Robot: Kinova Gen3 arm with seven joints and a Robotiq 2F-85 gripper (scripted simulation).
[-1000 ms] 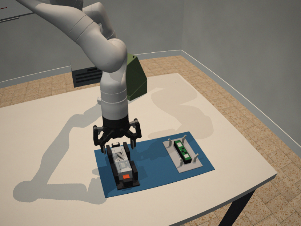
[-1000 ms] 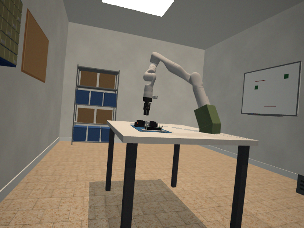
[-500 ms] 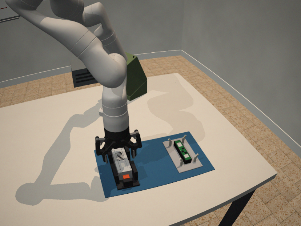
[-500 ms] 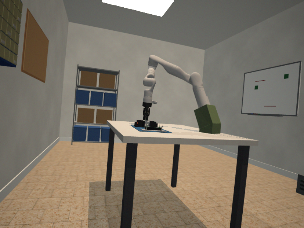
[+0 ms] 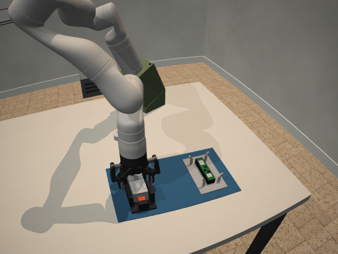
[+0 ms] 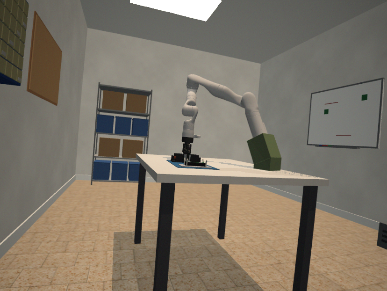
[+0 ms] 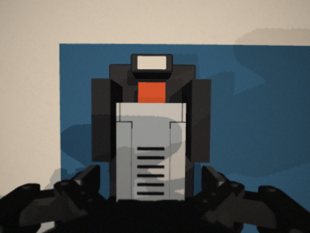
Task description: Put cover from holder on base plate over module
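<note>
Right now my hand is 1 cm below the grey cover.
</note>
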